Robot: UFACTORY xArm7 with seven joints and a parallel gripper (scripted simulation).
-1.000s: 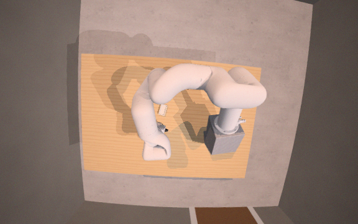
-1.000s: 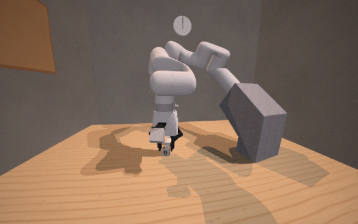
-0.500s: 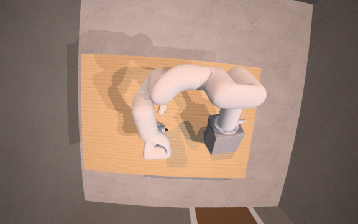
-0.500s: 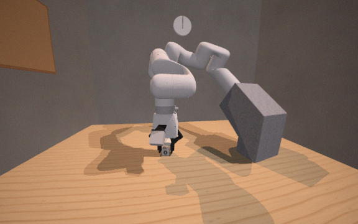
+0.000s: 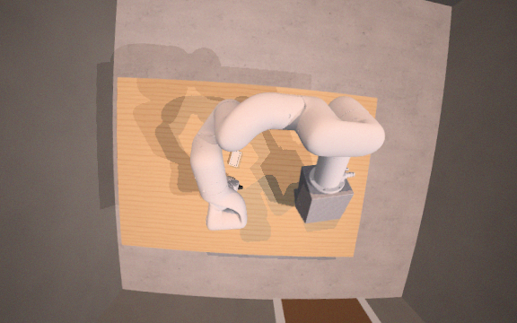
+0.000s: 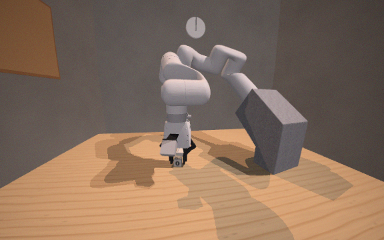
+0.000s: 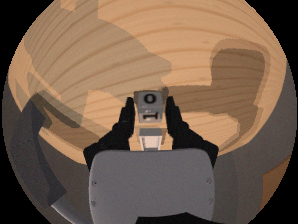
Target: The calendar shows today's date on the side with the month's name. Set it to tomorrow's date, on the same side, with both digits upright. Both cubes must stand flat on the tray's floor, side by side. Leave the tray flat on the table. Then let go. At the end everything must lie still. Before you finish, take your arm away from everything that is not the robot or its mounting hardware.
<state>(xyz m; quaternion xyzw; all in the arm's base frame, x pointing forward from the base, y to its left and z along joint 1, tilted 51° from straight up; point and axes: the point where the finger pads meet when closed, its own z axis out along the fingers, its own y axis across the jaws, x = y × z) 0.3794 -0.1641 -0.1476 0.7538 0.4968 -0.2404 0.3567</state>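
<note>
Right now the white calendar tray is 40 mm behind my hand, 100 mm to the right of it and 20 mm below it.
</note>
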